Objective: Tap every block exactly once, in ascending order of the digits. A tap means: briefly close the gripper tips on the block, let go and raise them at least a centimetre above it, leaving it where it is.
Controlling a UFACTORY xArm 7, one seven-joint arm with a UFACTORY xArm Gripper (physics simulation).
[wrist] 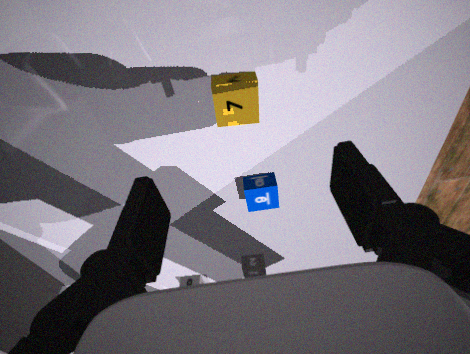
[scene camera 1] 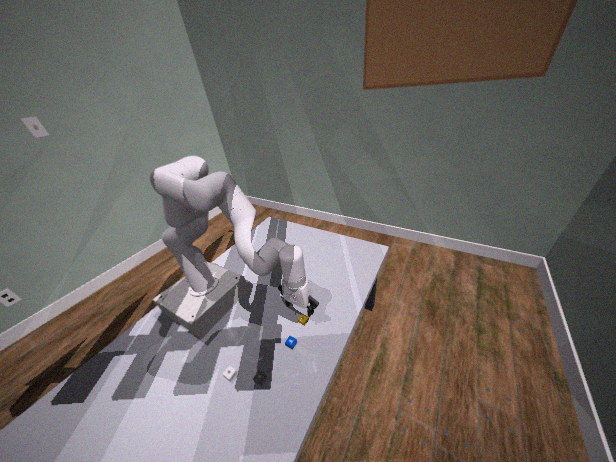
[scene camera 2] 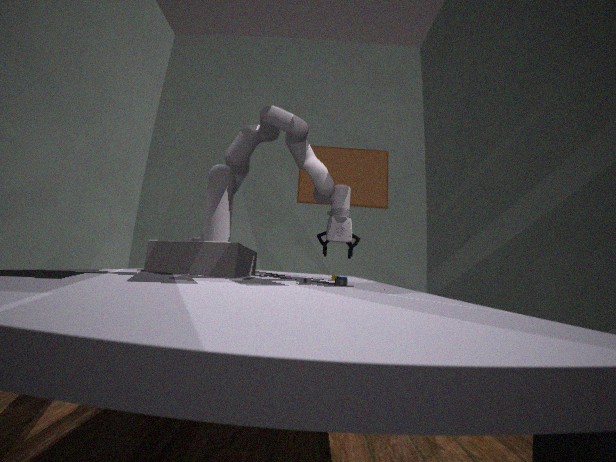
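Observation:
The yellow block marked 7 (scene camera 1: 303,319) (scene camera 2: 334,277) (wrist: 237,107) stands on the table. The blue block (scene camera 1: 291,342) (scene camera 2: 341,281) (wrist: 262,198) stands apart from it, with an underlined digit, 6 or 9; I cannot tell which. A dark grey block (scene camera 1: 260,377) (wrist: 253,265) in shadow seems to show a 2. A white block (scene camera 1: 229,373) (wrist: 189,282) seems to show a 0; the hand partly hides it in the wrist view. My gripper (scene camera 1: 303,311) (scene camera 2: 337,256) (wrist: 244,180) is open and empty, raised above the table near the yellow and blue blocks.
The arm's grey base box (scene camera 1: 215,312) (scene camera 2: 190,257) stands on the pale table (scene camera 1: 210,435) (scene camera 2: 280,325). The table's edge and the wooden floor (scene camera 1: 450,350) (wrist: 452,175) lie to the right of the blocks. Striped shadows cross the table.

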